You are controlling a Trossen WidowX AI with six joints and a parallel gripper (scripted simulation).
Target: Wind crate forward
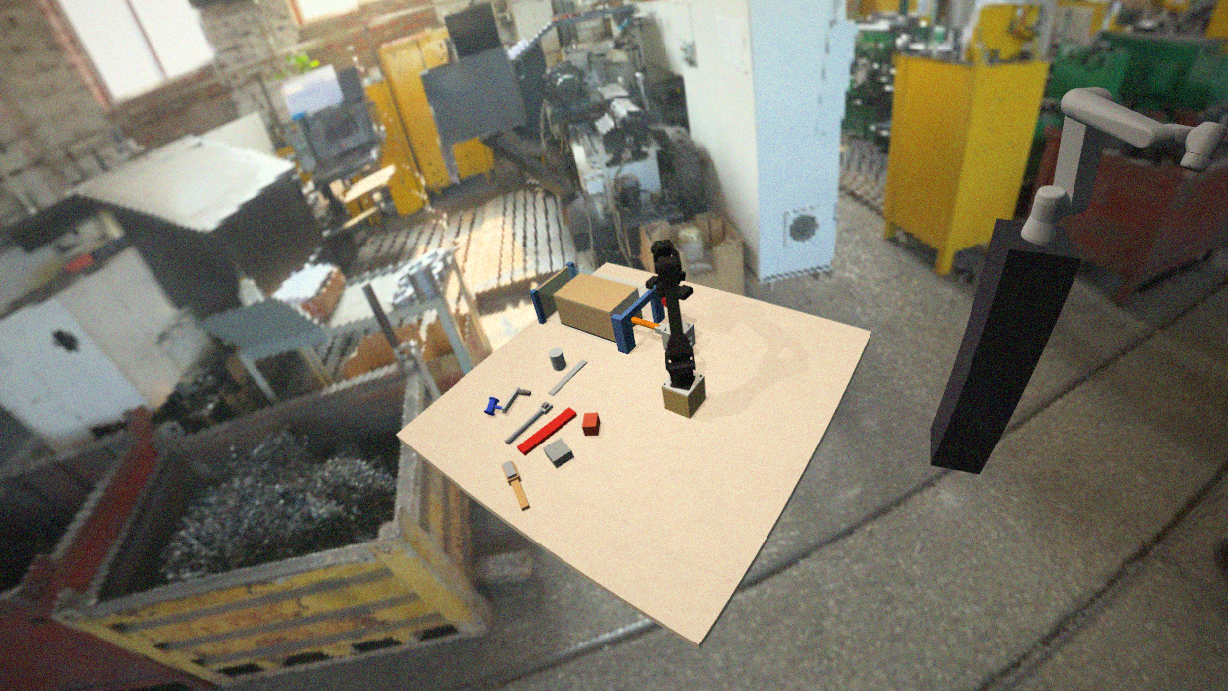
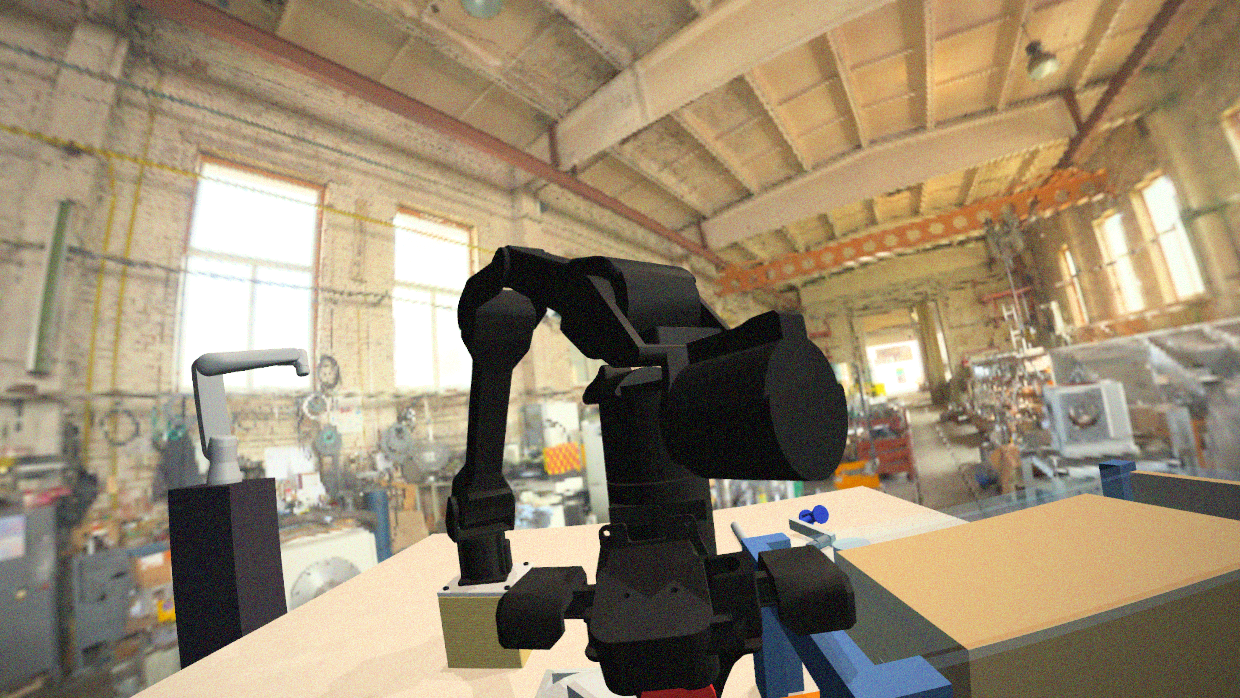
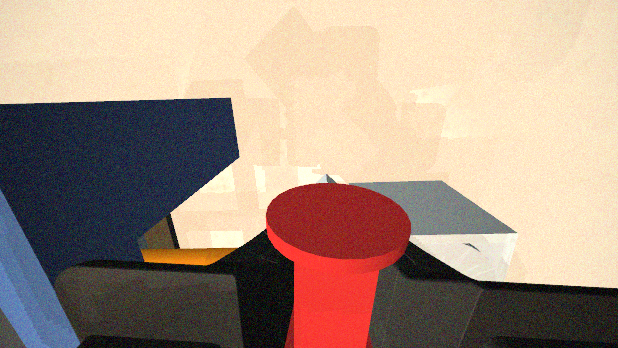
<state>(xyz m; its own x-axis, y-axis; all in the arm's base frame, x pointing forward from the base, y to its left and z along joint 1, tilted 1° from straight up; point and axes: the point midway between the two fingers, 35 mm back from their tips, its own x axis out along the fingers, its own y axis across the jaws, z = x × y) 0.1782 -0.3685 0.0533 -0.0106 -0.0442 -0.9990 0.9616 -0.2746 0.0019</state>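
My gripper tip is now 10 cm short of the blue steel frame, 6 cm to the right of it and 1 cm above it. The rest, counted from my gripper tip: red-knobbed winch handle: 2 cm behind, 4 cm to the left, 1 cm below; red knob: 1 cm to the left, 2 cm above; grey winch: 7 cm behind, 8 cm to the left, 8 cm below.
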